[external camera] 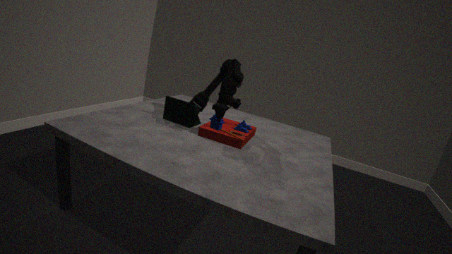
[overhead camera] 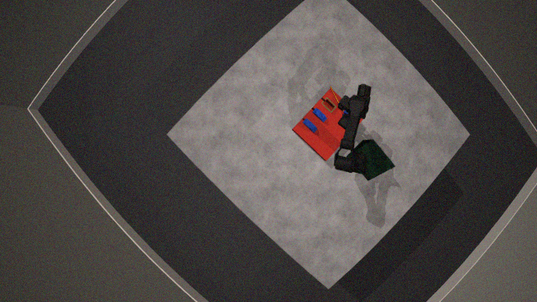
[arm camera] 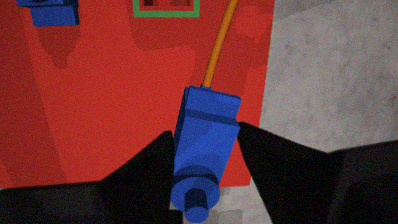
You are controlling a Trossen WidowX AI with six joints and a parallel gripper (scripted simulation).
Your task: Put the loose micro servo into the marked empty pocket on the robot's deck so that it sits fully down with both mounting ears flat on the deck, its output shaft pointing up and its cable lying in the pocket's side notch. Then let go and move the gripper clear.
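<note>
My gripper tip is 20 mm past the red deck, 100 mm to the right of it and 70 mm above it.
</note>
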